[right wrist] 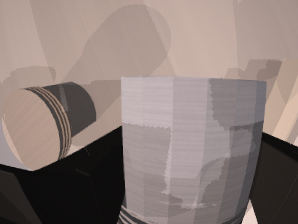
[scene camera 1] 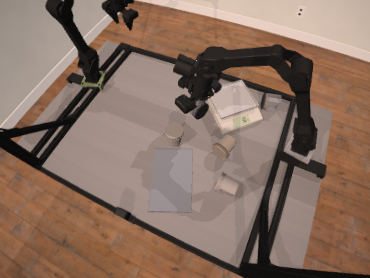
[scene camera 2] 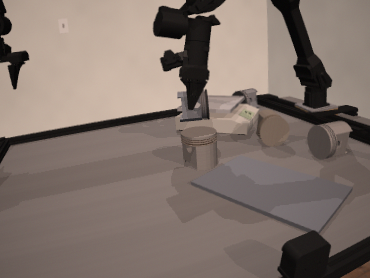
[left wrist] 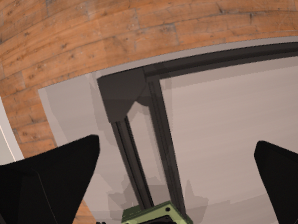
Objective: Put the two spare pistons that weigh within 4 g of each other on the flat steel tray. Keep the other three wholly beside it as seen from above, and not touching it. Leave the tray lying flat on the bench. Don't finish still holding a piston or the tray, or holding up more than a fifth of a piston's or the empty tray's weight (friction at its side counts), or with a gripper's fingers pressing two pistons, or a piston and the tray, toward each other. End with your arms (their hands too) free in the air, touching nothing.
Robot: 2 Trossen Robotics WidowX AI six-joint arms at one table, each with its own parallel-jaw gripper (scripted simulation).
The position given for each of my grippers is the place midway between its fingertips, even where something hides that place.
In view: my left gripper [left wrist: 181, 147], my right gripper [scene camera 2: 190, 108], a dark piston [right wrist: 188, 143] and a weighing scale [scene camera 1: 244, 119].
My right gripper shows as well in the right wrist view [right wrist: 184, 132] and in scene camera 1 [scene camera 1: 194, 106]. The weighing scale shows as well in scene camera 2 [scene camera 2: 240, 121]. The left wrist view does not show the dark piston: it is out of frame.
